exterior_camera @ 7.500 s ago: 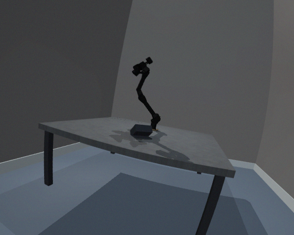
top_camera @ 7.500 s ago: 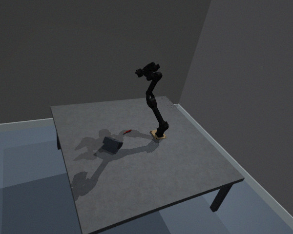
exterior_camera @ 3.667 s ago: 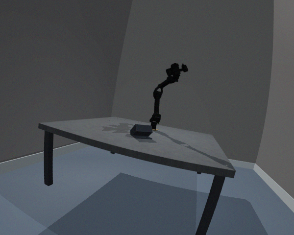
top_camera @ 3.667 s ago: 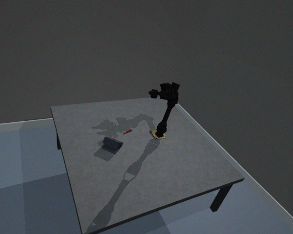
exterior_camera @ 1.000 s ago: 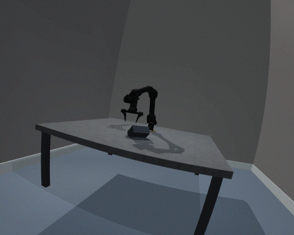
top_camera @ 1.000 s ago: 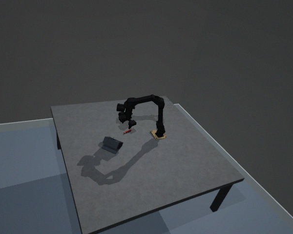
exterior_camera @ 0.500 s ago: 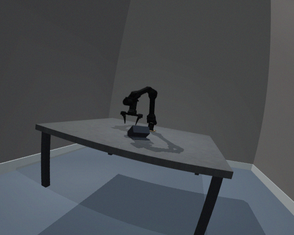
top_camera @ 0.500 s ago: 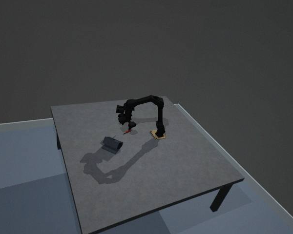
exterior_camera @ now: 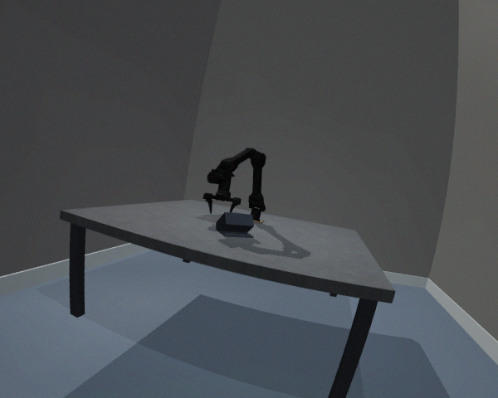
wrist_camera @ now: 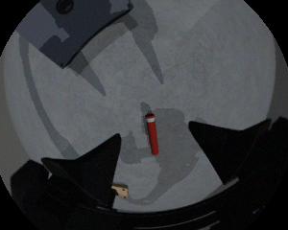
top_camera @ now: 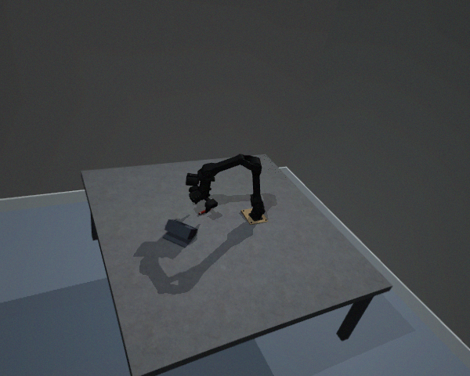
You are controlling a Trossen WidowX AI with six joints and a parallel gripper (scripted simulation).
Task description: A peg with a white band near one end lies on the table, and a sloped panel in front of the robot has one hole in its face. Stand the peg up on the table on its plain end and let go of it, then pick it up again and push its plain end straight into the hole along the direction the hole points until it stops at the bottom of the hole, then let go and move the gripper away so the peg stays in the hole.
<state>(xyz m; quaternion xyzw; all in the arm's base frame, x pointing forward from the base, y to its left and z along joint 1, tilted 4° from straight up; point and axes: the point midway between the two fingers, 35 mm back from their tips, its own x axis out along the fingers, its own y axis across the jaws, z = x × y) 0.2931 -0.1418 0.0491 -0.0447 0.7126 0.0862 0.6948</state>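
The red peg is 1 cm behind my gripper tip and 3 cm below it. Round my gripper tip: sloped dark panel: 17 cm ahead, 11 cm to the left.
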